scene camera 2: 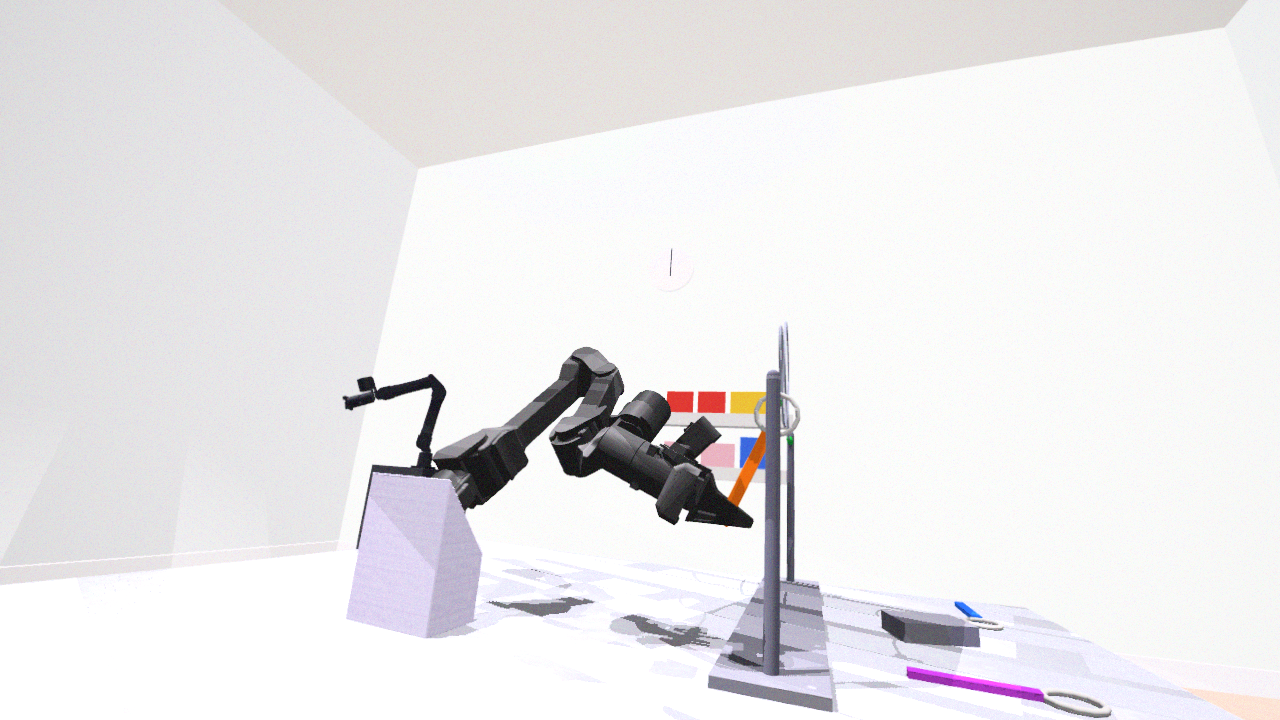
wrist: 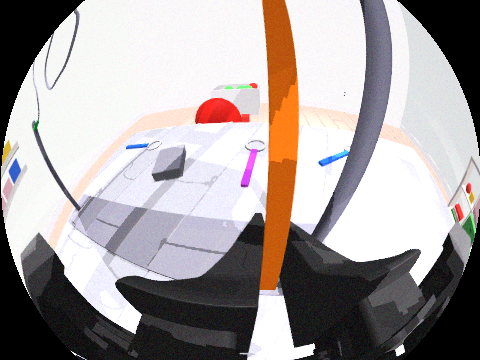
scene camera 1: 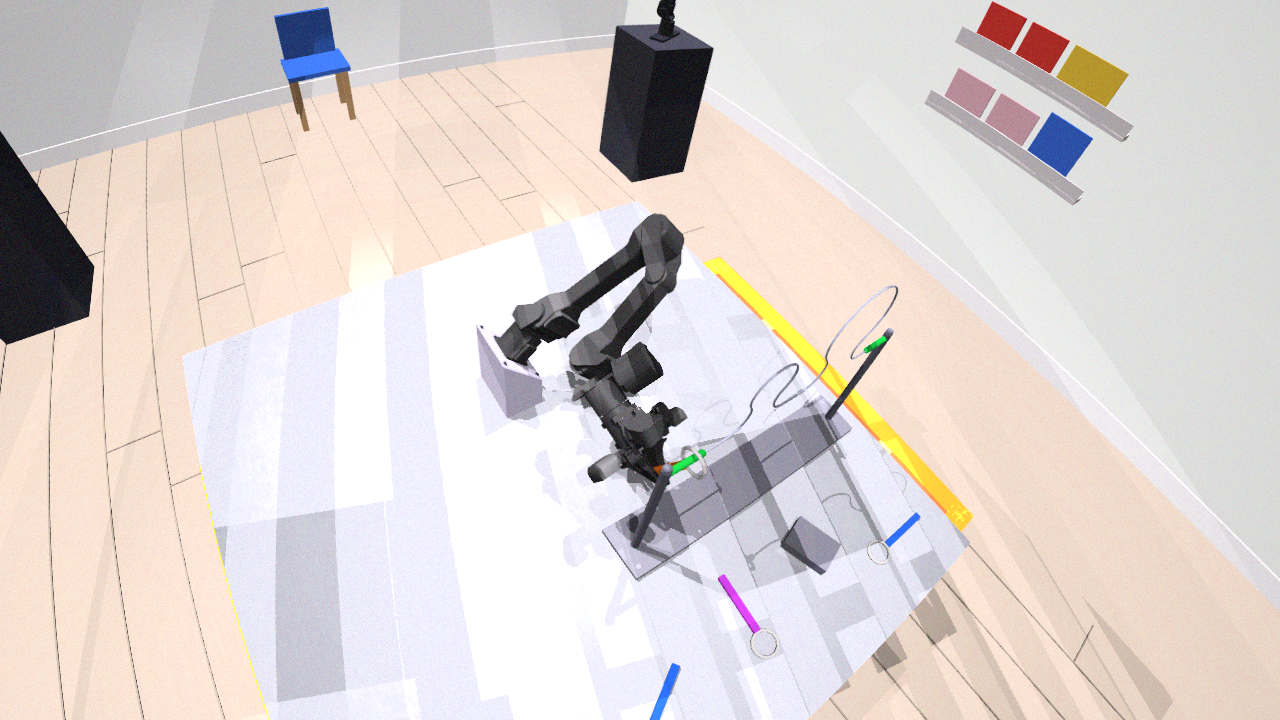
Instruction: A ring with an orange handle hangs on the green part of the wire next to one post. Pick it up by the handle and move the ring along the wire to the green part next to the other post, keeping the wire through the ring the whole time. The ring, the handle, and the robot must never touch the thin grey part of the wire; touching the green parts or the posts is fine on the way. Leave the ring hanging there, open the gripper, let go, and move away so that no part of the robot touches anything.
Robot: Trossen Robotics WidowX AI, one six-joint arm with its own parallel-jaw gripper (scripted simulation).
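Note:
You'd see the gripper in the wrist view, and the gripper's there in scene camera 1 as well. There's also a grey block in the pictures, along with that gripper.

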